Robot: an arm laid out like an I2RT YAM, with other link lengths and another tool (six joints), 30 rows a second.
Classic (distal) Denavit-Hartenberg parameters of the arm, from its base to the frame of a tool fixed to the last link. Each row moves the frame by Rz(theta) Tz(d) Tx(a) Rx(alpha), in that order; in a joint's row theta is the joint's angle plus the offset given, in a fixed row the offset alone. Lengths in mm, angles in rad.
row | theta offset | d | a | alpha
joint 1 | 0 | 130.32 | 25.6 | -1.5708
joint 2 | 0 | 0 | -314.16 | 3.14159
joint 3 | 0.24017 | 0 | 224.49 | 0
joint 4 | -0.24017 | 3.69 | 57.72 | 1.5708
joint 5 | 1.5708 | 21.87 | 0 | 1.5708
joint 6 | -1.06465 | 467.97 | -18.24 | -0.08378
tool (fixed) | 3.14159 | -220.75 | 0 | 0
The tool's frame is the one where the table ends.
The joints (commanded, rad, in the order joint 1, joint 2, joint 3, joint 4, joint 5, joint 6), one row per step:
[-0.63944 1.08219 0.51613 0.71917 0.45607 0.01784]
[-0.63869 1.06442 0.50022 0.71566 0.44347 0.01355]
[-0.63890 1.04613 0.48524 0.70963 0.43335 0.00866]
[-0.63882 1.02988 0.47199 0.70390 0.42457 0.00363]
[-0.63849 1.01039 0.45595 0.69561 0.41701 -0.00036]
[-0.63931 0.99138 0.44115 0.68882 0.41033 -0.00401]
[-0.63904 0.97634 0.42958 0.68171 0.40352 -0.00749]
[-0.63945 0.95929 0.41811 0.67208 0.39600 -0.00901]
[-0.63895 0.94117 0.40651 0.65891 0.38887 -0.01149]
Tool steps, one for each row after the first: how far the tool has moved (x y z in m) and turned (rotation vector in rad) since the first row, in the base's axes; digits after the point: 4 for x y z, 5 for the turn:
[-0.0010 0.0047 -0.0027 -0.00250 0.00624 0.01262]
[-0.0028 0.0089 -0.0056 -0.00435 0.01360 0.02176]
[-0.0043 0.0126 -0.0084 -0.00612 0.02094 0.02985]
[-0.0066 0.0167 -0.0123 -0.00599 0.02891 0.03717]
[-0.0093 0.0202 -0.0154 -0.00695 0.03469 0.04250]
[-0.0108 0.0234 -0.0184 -0.00722 0.04114 0.04910]
[-0.0126 0.0268 -0.0214 -0.00638 0.04624 0.05599]
[-0.0144 0.0305 -0.0253 -0.00434 0.05416 0.06334]

